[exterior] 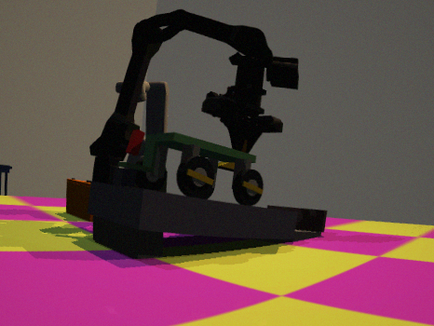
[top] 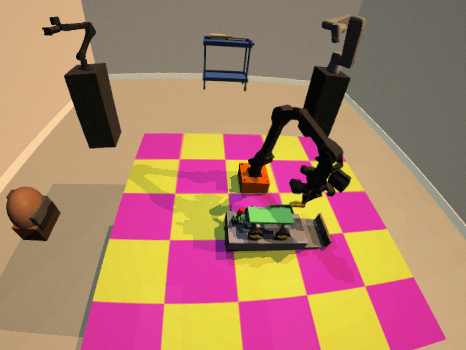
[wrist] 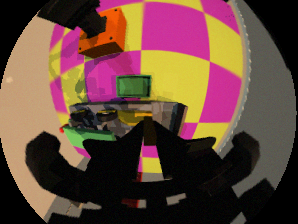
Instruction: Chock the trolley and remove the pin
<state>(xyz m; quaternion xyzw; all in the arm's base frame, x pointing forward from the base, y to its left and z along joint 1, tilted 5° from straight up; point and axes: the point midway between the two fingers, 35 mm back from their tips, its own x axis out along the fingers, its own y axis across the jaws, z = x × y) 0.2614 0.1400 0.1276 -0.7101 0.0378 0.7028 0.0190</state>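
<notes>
My gripper tip is now 28 cm to the left of the red-headed stop pin, 3 cm short of it and 2 cm above it. The rest, counted from my gripper tip: raised lip 12 cm below, 10 cm to the left, 8 cm ahead; green tray 16 cm below, 6 cm behind, 5 cm to the right; yellow chock 2 cm to the right.
</notes>
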